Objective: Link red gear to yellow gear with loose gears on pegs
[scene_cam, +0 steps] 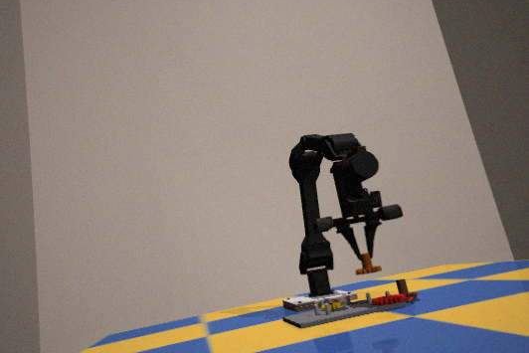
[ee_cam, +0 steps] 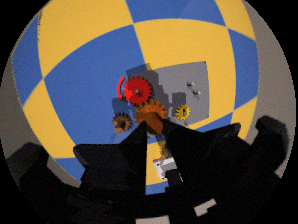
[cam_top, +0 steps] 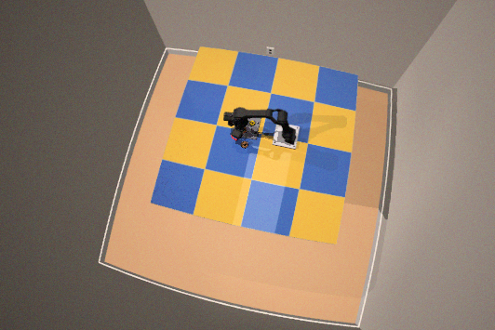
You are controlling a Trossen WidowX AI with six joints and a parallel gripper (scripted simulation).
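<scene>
The red gear is 8 cm below my gripper tip, 4 cm ahead of it and 2 cm to the left of it. Round my gripper tip: red arrow: 9 cm below, 6 cm to the left, 5 cm ahead; then yellow gear: 9 cm to the right, 8 cm below, 3 cm behind; then orange gear: 1 cm below.
</scene>
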